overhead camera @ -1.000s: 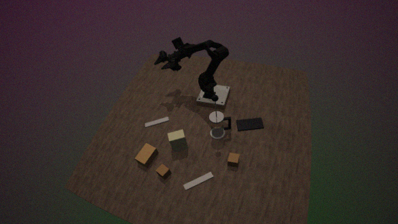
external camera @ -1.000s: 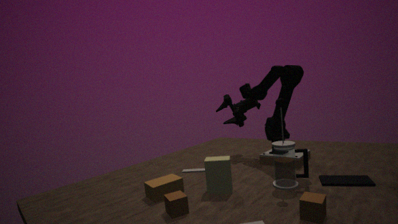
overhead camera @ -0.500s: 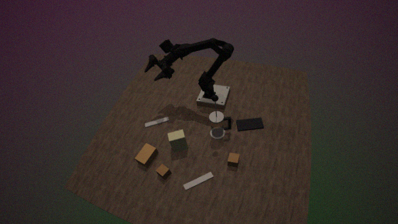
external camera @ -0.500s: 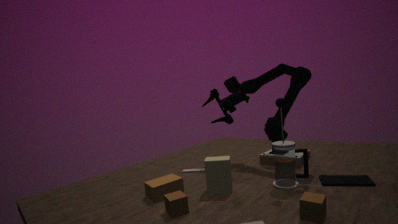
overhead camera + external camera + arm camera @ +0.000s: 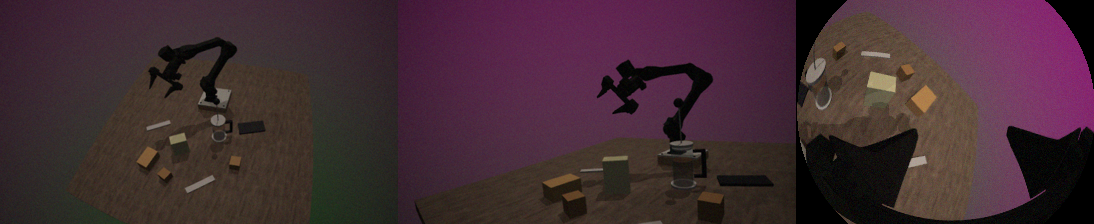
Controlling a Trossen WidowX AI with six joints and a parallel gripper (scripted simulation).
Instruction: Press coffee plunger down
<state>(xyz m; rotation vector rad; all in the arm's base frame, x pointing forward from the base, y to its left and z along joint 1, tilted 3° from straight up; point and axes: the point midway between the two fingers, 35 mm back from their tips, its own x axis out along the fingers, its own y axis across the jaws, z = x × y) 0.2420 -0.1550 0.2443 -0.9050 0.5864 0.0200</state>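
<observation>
The glass coffee press is 4 cm behind my gripper tip, 31 cm to the left of it and 15 cm below it. From my gripper tip the other things lie so: black flat plate: 14 cm behind, 45 cm to the left, 28 cm below; then pale green block: 11 cm ahead, 13 cm to the left, 23 cm below.
</observation>
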